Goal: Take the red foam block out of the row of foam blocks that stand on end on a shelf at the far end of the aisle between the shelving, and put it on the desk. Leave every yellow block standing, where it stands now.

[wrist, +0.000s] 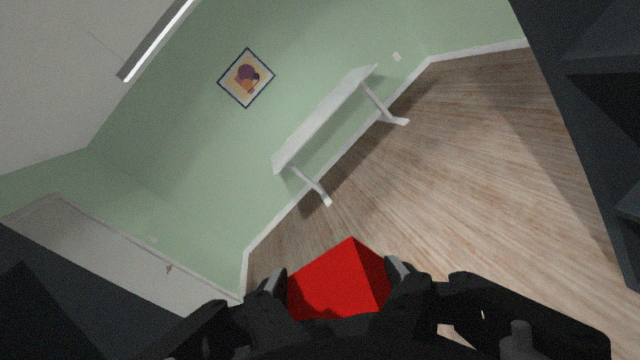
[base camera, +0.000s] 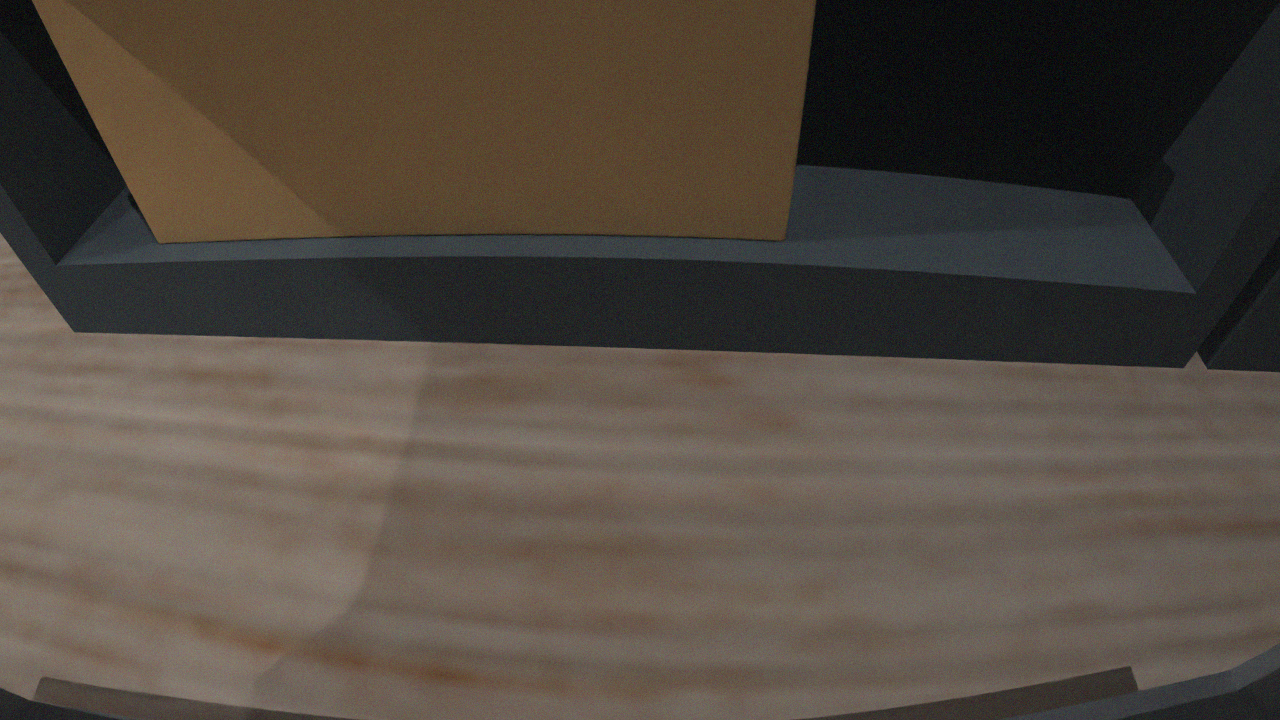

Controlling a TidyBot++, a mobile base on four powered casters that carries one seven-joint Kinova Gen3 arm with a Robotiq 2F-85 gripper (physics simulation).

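Frame: origin at the arm's base, x ahead, y left, z up, level; centimetres.
Seen in the pictures: gripper, between the fingertips: (wrist: 336, 277).
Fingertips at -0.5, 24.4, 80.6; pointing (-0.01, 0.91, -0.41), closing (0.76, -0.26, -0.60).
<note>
Pixels of each thing's top centre, then the offset from my fingertips to it, as dx, dy, dz. "pt": a spot on its surface instead. Level surfaces: height alone.
- red foam block, centre of its top: (wrist: 307, 321) -1.5, -3.5, +2.3
- white desk, height of its surface: dz -48.2
- large brown box, a spot on its surface: (base camera: 492, 116) pt +45.9, -17.9, -104.2
- Wood floor, height of its surface: dz -120.2
My gripper (wrist: 336, 277) is shut on the red foam block (wrist: 327, 292) at the bottom of the wrist view. The block is between the two fingers, with one corner pointing up in the picture, and its lower part is hidden by the gripper. A white desk (wrist: 321, 119) stands against the green wall, across the floor from the gripper and well apart from it; it looks tilted in the view. The row of yellow blocks does not show in either view. The gripper does not show in the base view.
Dark shelving (wrist: 550, 30) (wrist: 60, 275) (base camera: 626, 302) edges the wrist view at right and lower left and stands close ahead in the base view, with a large brown box (base camera: 492, 116) on its bottom shelf. Wood floor (base camera: 716, 492) (wrist: 475, 165) stretches toward the desk. A pale door (wrist: 115, 250) is at left.
</note>
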